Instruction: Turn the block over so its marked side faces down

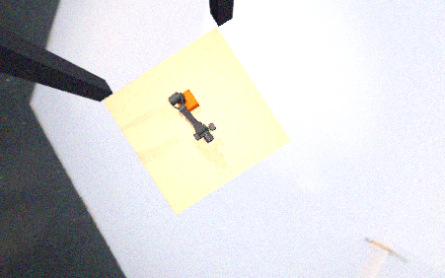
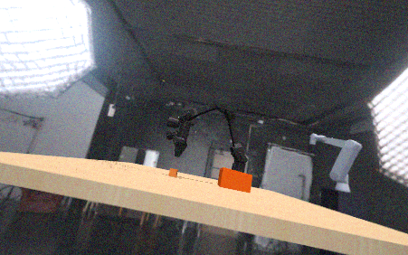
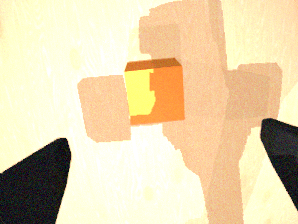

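Now: gripper tip 90 mm above the block and 10 mm past it.
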